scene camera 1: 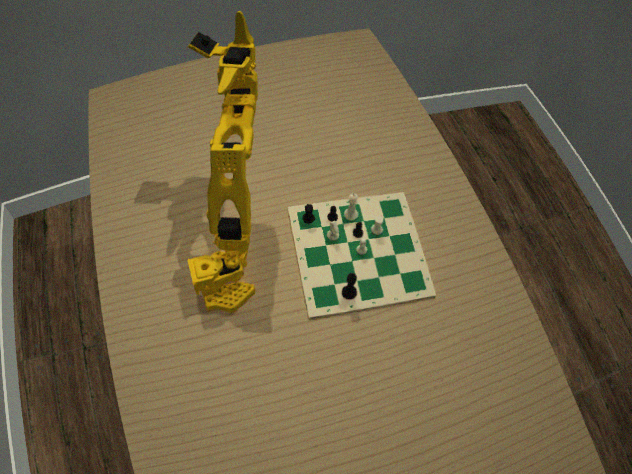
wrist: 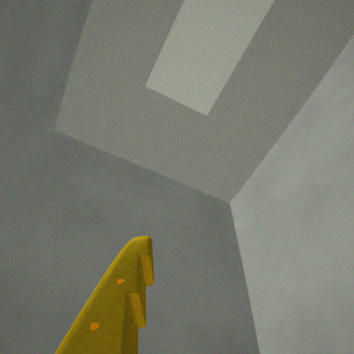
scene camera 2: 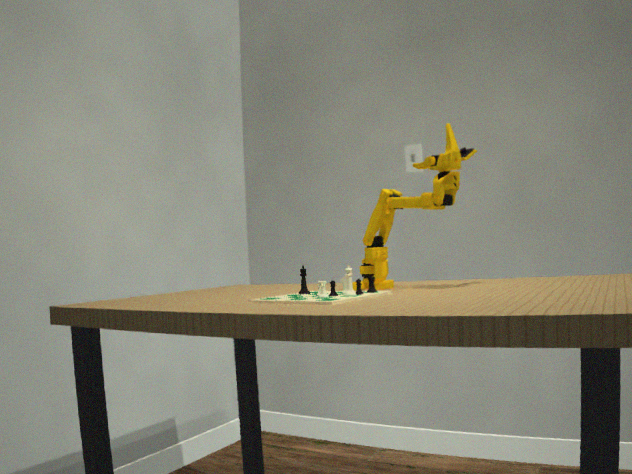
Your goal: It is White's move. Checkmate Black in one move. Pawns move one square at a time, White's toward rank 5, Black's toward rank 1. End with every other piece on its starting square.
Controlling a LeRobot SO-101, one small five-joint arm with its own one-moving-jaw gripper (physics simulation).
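Pixels of known places: hand, tool point: [scene camera 1: 238, 14] [scene camera 2: 447, 125]; arm's base, link origin: [scene camera 1: 236, 280].
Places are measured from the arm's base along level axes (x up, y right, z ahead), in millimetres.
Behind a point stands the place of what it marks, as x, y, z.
The chessboard [scene camera 1: 403, 243] {6, 17, 297} [scene camera 2: 275, 300] {6, 54, 322} lies right of the arm's base. In scene camera 1, its top row holds a dark piece [scene camera 1: 308, 215] {22, -76, 151} [scene camera 2: 371, 283] {25, -83, 158}, a black pawn [scene camera 1: 332, 214] {20, -68, 193} [scene camera 2: 358, 287] {20, -72, 198} and the white king [scene camera 1: 351, 211] {24, -62, 226} [scene camera 2: 348, 281] {36, -67, 233}. The row below holds a white piece [scene camera 1: 333, 232] {24, -30, 181}, a black pawn [scene camera 1: 357, 231] {17, -23, 223} [scene camera 2: 332, 289] {20, -27, 231} and a short white piece [scene camera 1: 376, 228] {19, -19, 257} [scene camera 2: 322, 288] {25, -24, 266}. A small white piece [scene camera 1: 361, 248] {18, 11, 218} stands mid-board. The black king [scene camera 1: 349, 288] {31, 83, 170} [scene camera 2: 303, 282] {32, 76, 178} stands in the bottom row. My gripper [scene camera 1: 229, 52] [scene camera 2: 431, 145] is fully open, empty and high, away from the board.
The wooden table [scene camera 1: 331, 397] {0, 242, 88} [scene camera 2: 178, 307] {0, 230, 421} carries the board and the arm's base [scene camera 1: 229, 295] {18, 33, -18} [scene camera 2: 376, 278] {28, -37, 31}. The arm's shadow falls on the table. The wrist view shows one notched jaw [wrist: 112, 310] against walls and ceiling, and no pieces.
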